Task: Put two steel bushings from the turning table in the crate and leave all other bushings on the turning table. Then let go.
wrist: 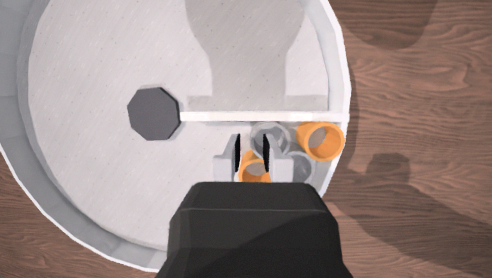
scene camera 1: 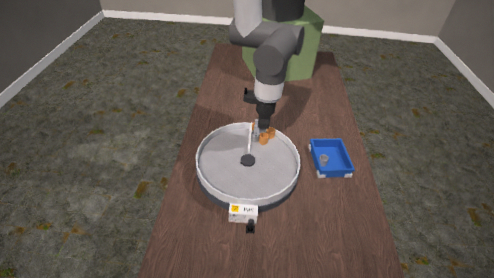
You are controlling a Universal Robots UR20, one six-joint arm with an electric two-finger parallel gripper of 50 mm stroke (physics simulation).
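Frame: origin at the arm's base, x back, y up, z left, level; centimetres.
Seen in the pictures: gripper, fingertip midpoint: [wrist: 251, 145] [scene camera 1: 256, 134]; arm's base at its link origin: [scene camera 1: 281, 13].
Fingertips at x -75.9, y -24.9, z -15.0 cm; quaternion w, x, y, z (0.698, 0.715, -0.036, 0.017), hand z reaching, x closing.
Pixels of each thing's top centre, then the offset from my fingertips to it. "spot": a spot on its surface instead.
- turning table at its top centre: [wrist: 152, 115] [scene camera 1: 248, 159] dz -3.2, dx -11.3, dy -3.8 cm
- second steel bushing at its top centre: [wrist: 295, 169] dz +3.0, dx +4.1, dy -0.8 cm
- more orange bushing at its top centre: [scene camera 1: 270, 129] dz +6.8, dx +4.1, dy -0.8 cm
- blue crate at its top centre: [scene camera 1: 331, 153] dz +33.2, dx -5.3, dy -4.9 cm
- white divider at a spot on its surface: [wrist: 240, 116] [scene camera 1: 249, 138] spot: dz -2.5, dx -1.0, dy -1.8 cm
- dark hub at its top centre: [wrist: 152, 115] [scene camera 1: 248, 159] dz -3.2, dx -11.3, dy -3.8 cm
- white control box at a spot on its surface: [scene camera 1: 243, 216] spot: dz -4.9, dx -36.6, dy -5.6 cm
My gripper [scene camera 1: 259, 131] [wrist: 251, 145] is part-way open over the bushings at the back of the turning table [scene camera 1: 225, 175] [wrist: 100, 165]. In the wrist view its right finger overlaps a steel bushing [wrist: 281, 137] beside the divider. An orange bushing [scene camera 1: 263, 139] [wrist: 248, 172] shows below and between the fingers, partly covered. A second steel bushing [wrist: 304, 167] is partly hidden behind the right finger. Another orange bushing [wrist: 330, 142] lies between the divider and the rim. In the scene view one more orange bushing [scene camera 1: 271, 133] shows. A steel bushing [scene camera 1: 324, 160] stands in the blue crate [scene camera 1: 337, 171].
The white divider [scene camera 1: 250, 142] [wrist: 240, 116] runs from the dark hub [scene camera 1: 247, 160] [wrist: 154, 114] to the raised rim. The crate stands right of the turning table. A white control box [scene camera 1: 243, 216] stands at the turning table's front. The green base block [scene camera 1: 302, 50] is at the back.
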